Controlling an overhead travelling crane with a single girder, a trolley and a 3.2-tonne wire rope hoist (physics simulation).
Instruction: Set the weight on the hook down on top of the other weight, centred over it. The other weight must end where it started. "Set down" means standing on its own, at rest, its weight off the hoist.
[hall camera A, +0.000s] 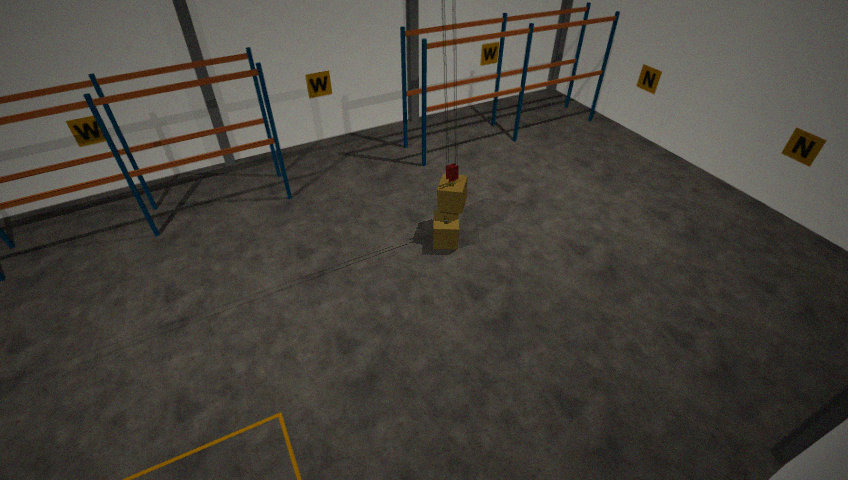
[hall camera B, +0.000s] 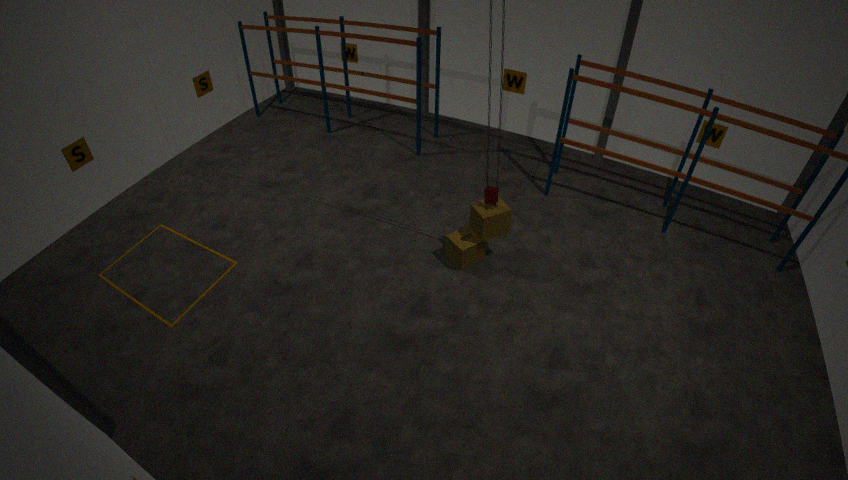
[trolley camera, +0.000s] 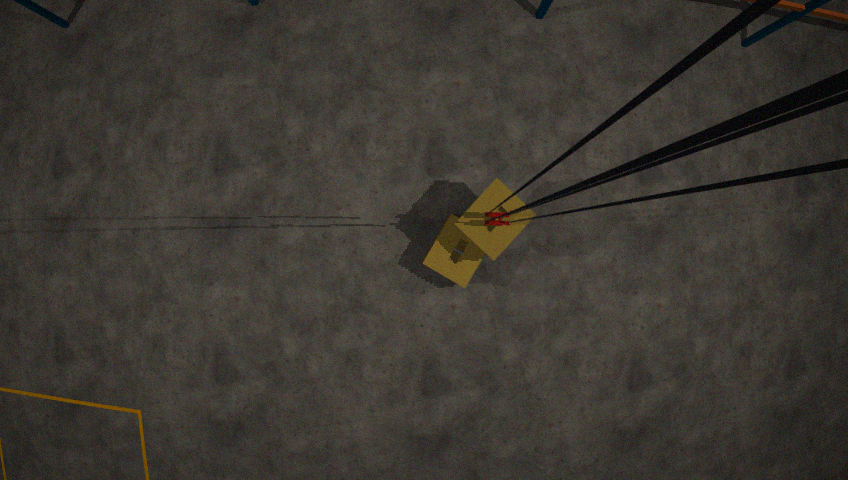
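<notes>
My gripper, the red hook block (hall camera A: 452, 173) (hall camera B: 490, 195) (trolley camera: 496, 218) on the ropes, holds a yellow weight (hall camera A: 451, 201) (hall camera B: 490, 222) (trolley camera: 495, 245), which hangs level. The other yellow weight (hall camera A: 445, 236) (hall camera B: 462, 252) (trolley camera: 457, 274) stands upright on the floor. The hanging weight is higher and off centre: in the trolley camera view it lies to the upper right and hides the floor weight's upper right part. The two are turned differently. The hanging weight's shadow falls partly on the floor weight's top. The exact height gap is hard to tell.
Blue and orange racks (hall camera A: 424, 104) (hall camera B: 418, 98) stand along the W wall, beyond the weights. A yellow outlined square (hall camera A: 202, 446) (hall camera B: 135, 302) (trolley camera: 71, 400) is marked on the floor, at the lower left in the trolley camera view.
</notes>
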